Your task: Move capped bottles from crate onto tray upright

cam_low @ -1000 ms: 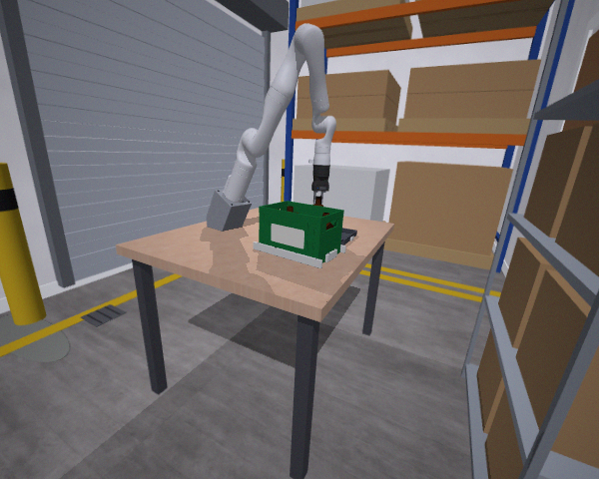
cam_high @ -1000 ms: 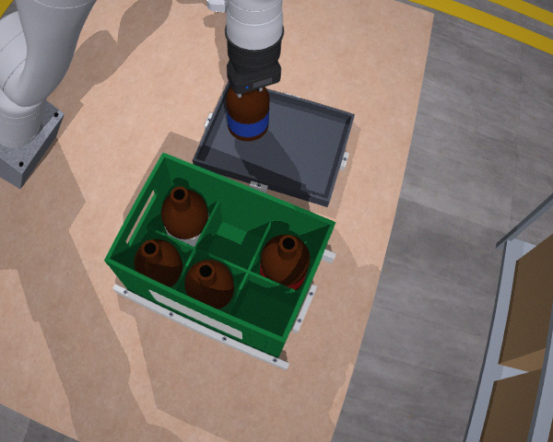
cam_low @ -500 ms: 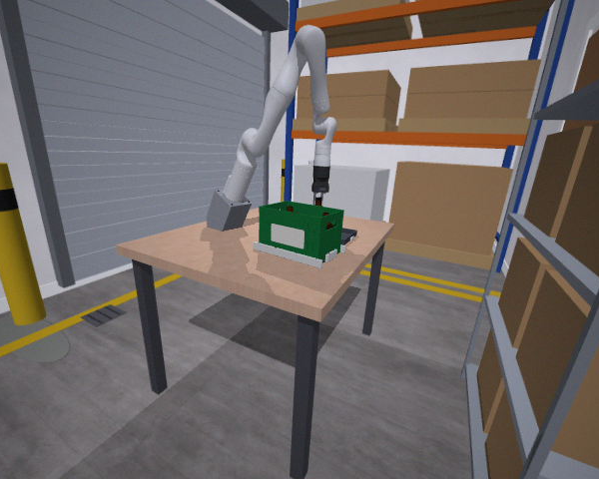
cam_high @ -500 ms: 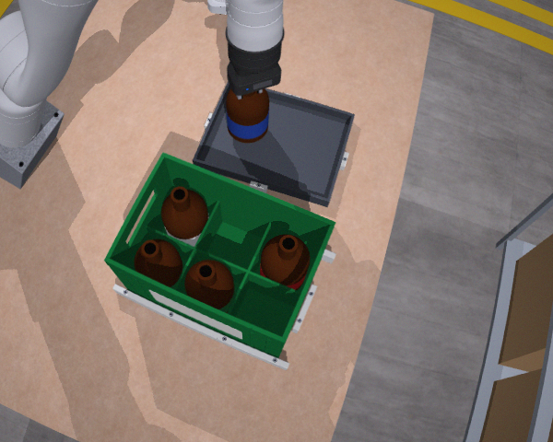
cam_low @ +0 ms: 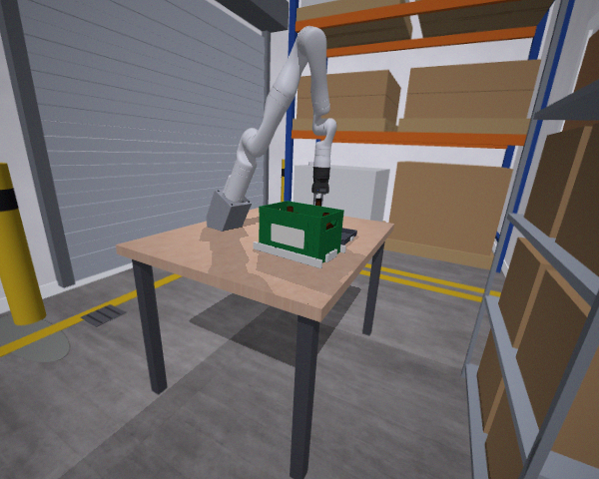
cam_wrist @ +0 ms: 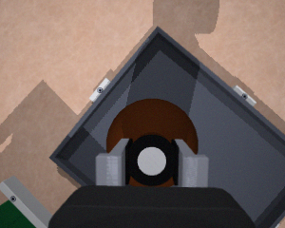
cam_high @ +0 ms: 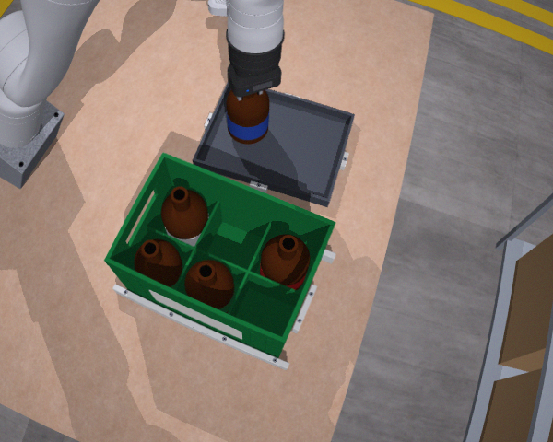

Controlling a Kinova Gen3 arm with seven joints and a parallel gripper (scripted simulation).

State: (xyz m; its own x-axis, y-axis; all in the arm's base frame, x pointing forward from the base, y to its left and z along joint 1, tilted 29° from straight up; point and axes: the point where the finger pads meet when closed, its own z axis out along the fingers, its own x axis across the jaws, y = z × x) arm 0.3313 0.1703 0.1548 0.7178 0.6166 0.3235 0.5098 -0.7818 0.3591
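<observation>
My hand is 6 cm above the capped bottle. From my hand the other things lie so: dark grey tray (5 cm ahead, 15 cm below); green crate (3 cm ahead, 27 cm to the right, 7 cm below).
</observation>
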